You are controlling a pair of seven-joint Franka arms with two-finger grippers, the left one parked.
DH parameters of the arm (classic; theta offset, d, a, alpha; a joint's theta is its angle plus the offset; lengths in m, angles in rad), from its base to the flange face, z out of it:
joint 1: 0 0.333 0 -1.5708
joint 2: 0 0 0 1.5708
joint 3: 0 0.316 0.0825 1.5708
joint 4: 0 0 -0.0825 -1.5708
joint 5: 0 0.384 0 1.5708
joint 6: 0 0 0.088 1.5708
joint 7: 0 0.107 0 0
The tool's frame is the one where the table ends.
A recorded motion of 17 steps. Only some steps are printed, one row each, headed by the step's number.
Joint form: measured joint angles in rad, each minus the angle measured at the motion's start. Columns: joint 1, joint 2, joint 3, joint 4, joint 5, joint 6, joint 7.
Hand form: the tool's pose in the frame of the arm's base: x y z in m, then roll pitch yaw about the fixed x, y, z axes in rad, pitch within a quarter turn. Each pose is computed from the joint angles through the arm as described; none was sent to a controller.
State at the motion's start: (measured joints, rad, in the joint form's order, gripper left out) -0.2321 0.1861 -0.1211 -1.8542 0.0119 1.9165 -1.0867
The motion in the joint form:
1: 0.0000 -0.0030 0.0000 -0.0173 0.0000 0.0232 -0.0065
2: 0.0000 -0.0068 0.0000 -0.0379 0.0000 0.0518 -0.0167
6: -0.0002 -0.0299 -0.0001 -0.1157 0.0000 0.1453 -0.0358
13: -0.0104 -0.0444 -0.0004 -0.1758 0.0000 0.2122 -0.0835
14: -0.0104 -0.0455 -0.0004 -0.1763 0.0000 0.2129 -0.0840
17: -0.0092 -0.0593 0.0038 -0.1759 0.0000 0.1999 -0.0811
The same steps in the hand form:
1: 0.5567 -0.2014 0.4075 -3.0460 0.0623 0.7388
2: 0.5552 -0.2010 0.4025 -3.0557 0.0557 0.7483
6: 0.5463 -0.1989 0.3882 -3.0885 0.0352 0.7649
13: 0.5361 -0.2022 0.3750 -3.1059 0.0230 0.8009
14: 0.5360 -0.2021 0.3755 -3.1070 0.0224 0.8014
17: 0.5352 -0.1987 0.3824 -3.1071 0.0200 0.8038

